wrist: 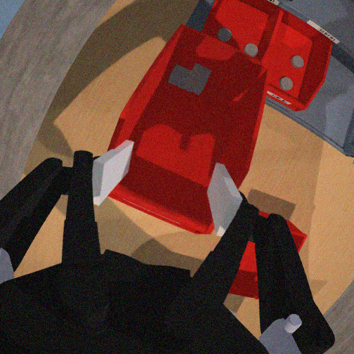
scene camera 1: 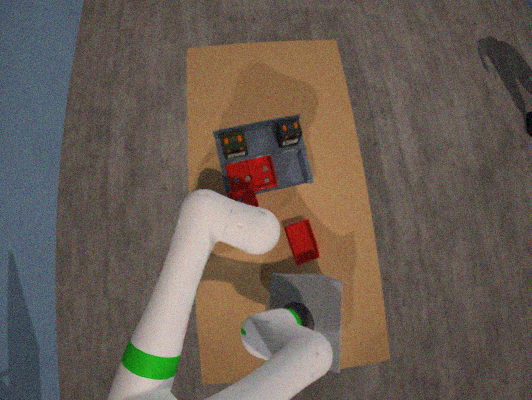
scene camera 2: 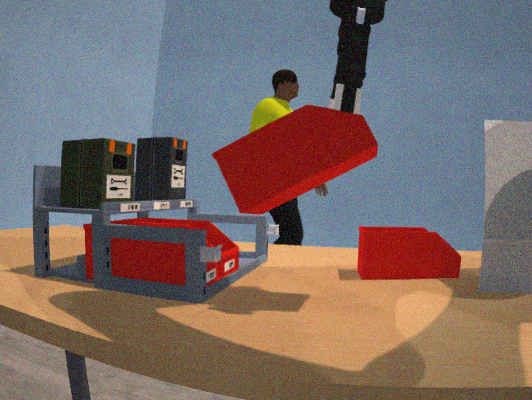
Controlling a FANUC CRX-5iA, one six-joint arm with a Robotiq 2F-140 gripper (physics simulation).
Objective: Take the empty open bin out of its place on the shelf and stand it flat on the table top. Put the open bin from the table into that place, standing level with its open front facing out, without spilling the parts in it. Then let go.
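Pixels of known places: gripper, fingertip midpoint: (scene camera 2: 336,149); arm's base, origin of the base link: (scene camera 1: 296,322).
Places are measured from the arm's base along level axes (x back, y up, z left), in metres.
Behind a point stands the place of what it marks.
My gripper (scene camera 2: 346,102) (wrist: 170,166) is shut on a red open bin (scene camera 1: 243,196) @[y -0.025, x -0.481, z 0.209 m] (scene camera 2: 300,160) @[y 0.002, x -0.391, z 0.244 m] (wrist: 225,120) by the side walls near its front. The bin hangs in the air in front of the shelf, tilted, back end low toward the shelf and front high. Grey parts (wrist: 190,78) lie in it near the back wall. The other bin (scene camera 1: 302,241) @[y -0.160, x -0.309, z -0.050 m] (scene camera 2: 407,252) @[y -0.120, x -0.298, z 0.008 m], empty, stands flat on the table (scene camera 1: 205,75) @[y -0.163, x -1.151, z 0.436 m]. The grey shelf (scene camera 1: 305,165) @[y -0.079, x -0.635, z -0.055 m] (scene camera 2: 155,232) @[y -0.083, x -0.547, z 0.296 m] has an empty lower place on its right side in scene camera 1. The arm hides the gripper there.
Two red bins (scene camera 1: 237,173) @[y -0.154, x -0.615, z 0.247 m] (scene camera 1: 262,172) @[y -0.154, x -0.622, z 0.132 m] with round grey parts fill the shelf's other lower places. A green box (scene camera 1: 234,145) @[y 0.034, x -0.674, z 0.247 m] (scene camera 2: 117,165) @[y -0.001, x -0.657, z 0.251 m] and a dark box (scene camera 1: 289,131) @[y 0.059, x -0.728, z 0.031 m] (scene camera 2: 155,167) @[y 0.004, x -0.732, z 0.067 m] stand on top. A grey block (scene camera 1: 327,310) @[y 0.082, x -0.061, z -0.095 m] (scene camera 2: 510,270) @[y -0.131, x -0.125, z 0.090 m] stands beyond the empty bin. A person (scene camera 2: 270,112) is behind the table.
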